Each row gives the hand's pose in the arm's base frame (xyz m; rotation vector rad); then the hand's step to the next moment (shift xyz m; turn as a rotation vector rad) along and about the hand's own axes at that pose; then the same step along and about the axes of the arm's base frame.
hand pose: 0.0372 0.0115 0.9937 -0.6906 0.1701 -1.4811
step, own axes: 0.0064 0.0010 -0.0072 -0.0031 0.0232 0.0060
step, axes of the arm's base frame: -0.0021 -0.0084 -0.0043 0.0225 0.0034 -0.0082
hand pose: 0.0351 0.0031 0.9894 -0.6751 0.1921 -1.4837
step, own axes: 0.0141 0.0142 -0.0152 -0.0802 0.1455 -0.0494
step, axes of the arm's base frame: 0.0058 -0.0187 -0.0157 0.0894 0.0537 -0.1385
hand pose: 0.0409 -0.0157 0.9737 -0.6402 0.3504 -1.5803
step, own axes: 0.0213 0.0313 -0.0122 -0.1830 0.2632 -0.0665
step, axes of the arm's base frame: 0.0179 -0.0265 -0.0236 0.1756 0.1377 -0.2396
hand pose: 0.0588 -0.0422 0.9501 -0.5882 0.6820 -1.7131
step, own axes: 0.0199 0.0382 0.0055 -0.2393 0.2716 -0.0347
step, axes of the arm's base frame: 0.0253 -0.0273 -0.0224 0.2164 0.1864 -0.2251
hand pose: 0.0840 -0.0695 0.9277 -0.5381 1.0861 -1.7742
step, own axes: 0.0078 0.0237 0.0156 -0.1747 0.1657 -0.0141
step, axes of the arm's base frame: 0.0198 -0.0173 -0.0132 0.1502 0.1361 -0.1308
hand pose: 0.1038 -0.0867 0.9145 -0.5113 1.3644 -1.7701
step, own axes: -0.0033 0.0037 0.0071 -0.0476 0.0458 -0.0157
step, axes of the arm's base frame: 0.0084 -0.0019 -0.0006 0.0325 0.0441 -0.0401
